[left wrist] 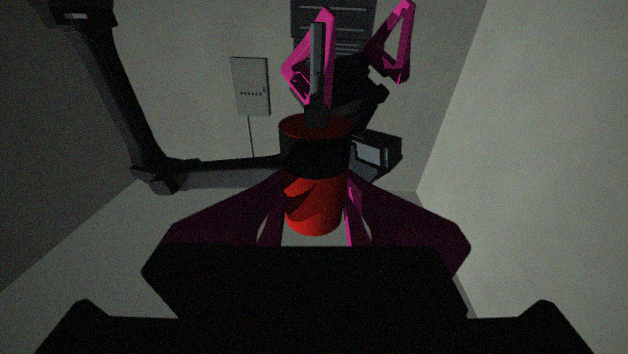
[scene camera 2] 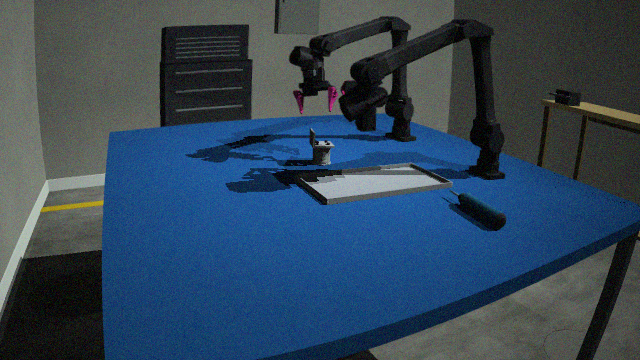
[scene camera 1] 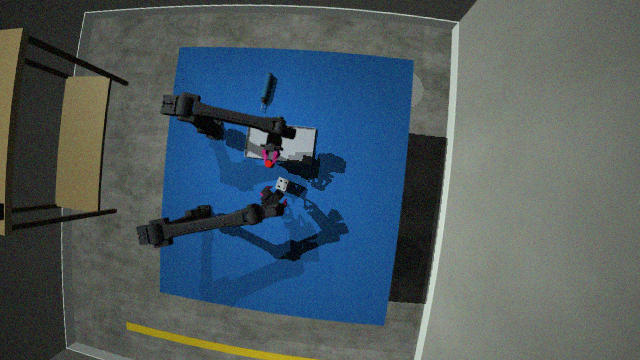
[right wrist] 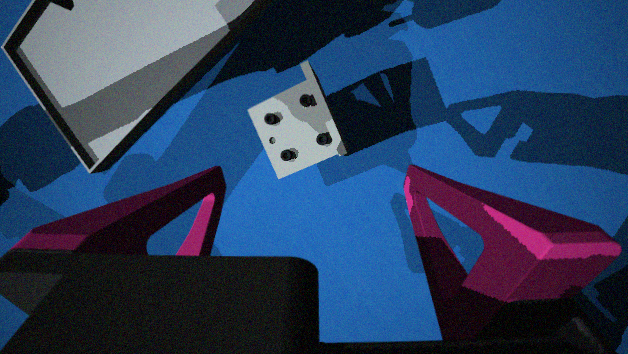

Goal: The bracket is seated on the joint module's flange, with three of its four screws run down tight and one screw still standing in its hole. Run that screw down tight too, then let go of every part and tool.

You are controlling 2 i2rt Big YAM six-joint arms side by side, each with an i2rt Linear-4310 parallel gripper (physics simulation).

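Seen in the pictures: left gripper, fingertip midpoint: (left wrist: 314, 177) (scene camera 2: 346, 89) (scene camera 1: 269, 166); right gripper, fingertip midpoint: (left wrist: 374, 4) (scene camera 2: 315, 112) (right wrist: 314, 175); left arm's base at its link origin: (scene camera 2: 486, 174) (scene camera 1: 214, 129); right arm's base at its link origin: (scene camera 2: 400, 138) (scene camera 1: 204, 214).
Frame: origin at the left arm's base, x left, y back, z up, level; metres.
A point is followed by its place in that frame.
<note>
The white bracket (scene camera 1: 282, 184) @[x -0.234, y -0.528, z 0.065 m] (scene camera 2: 325, 144) @[x -0.219, y -0.521, z 0.066 m] (right wrist: 299, 131) @[x -0.237, y -0.530, z 0.066 m] sits on the joint module (scene camera 2: 321, 157) @[x -0.207, y -0.537, z 0.026 m], which stands upright on the table. Four dark screw heads show in its holes in the right wrist view; I cannot tell which stands higher. My left gripper (scene camera 1: 270, 158) @[x -0.147, y -0.486, z 0.259 m] (left wrist: 314, 177) @[x -0.147, y -0.486, z 0.259 m] is shut on a red screwdriver (scene camera 1: 269, 163) @[x -0.132, y -0.490, z 0.278 m] (left wrist: 320, 215) @[x -0.118, y -0.487, z 0.262 m], above the tray's edge; its shaft points away from the left wrist camera. In scene camera 2 the arm hides the tool. My right gripper (scene camera 1: 275, 197) @[x -0.272, y -0.542, z 0.164 m] (scene camera 2: 316, 111) @[x -0.272, y -0.542, z 0.164 m] (right wrist: 314, 175) @[x -0.272, y -0.542, z 0.164 m] is open and empty, above and beside the bracket.
A shallow white tray (scene camera 1: 305, 138) @[x 0.064, y -0.589, z 0.004 m] (scene camera 2: 370, 187) @[x 0.047, y -0.477, z 0.004 m] (right wrist: 125, 65) @[x -0.041, y -0.370, z 0.004 m] lies beside the module, under the left gripper. A teal screwdriver (scene camera 1: 269, 87) @[x 0.320, y -0.304, z 0.028 m] (scene camera 2: 481, 212) @[x 0.345, y -0.306, z 0.024 m] lies on the blue table (scene camera 1: 350, 100) @[x 0.353, y -0.804, z 0.000 m] (scene camera 2: 225, 260) @[x 0.376, y -0.926, z 0.000 m] beyond the tray. The two arms' grippers are close together.
</note>
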